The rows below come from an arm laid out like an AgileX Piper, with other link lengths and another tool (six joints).
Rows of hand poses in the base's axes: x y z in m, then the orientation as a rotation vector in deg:
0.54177, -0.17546, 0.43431, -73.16, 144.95, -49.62
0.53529, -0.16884, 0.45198, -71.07, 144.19, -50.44
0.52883, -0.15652, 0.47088, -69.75, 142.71, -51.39
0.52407, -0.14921, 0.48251, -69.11, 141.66, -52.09
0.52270, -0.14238, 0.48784, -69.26, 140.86, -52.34
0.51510, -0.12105, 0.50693, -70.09, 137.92, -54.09
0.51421, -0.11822, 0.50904, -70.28, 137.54, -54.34
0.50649, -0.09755, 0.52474, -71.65, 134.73, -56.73
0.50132, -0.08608, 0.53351, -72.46, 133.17, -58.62
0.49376, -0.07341, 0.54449, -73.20, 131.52, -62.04
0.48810, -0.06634, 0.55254, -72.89, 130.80, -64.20
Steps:
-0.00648, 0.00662, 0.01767, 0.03, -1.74, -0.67
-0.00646, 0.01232, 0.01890, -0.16, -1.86, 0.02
-0.00476, 0.00731, 0.01163, -0.21, -1.16, 0.14
-0.00137, 0.00683, 0.00533, -0.12, -0.53, 0.45
-0.00760, 0.02133, 0.01909, -1.13, -1.80, 1.63
-0.00089, 0.00283, 0.00211, -0.19, -0.19, 0.24
-0.00772, 0.02067, 0.01570, -1.80, -1.38, 1.67
-0.00517, 0.01147, 0.00877, -1.44, -0.73, 0.82
-0.00756, 0.01267, 0.01098, -2.52, -0.85, 0.48
-0.00566, 0.00707, 0.00805, -1.40, -0.74, -0.21

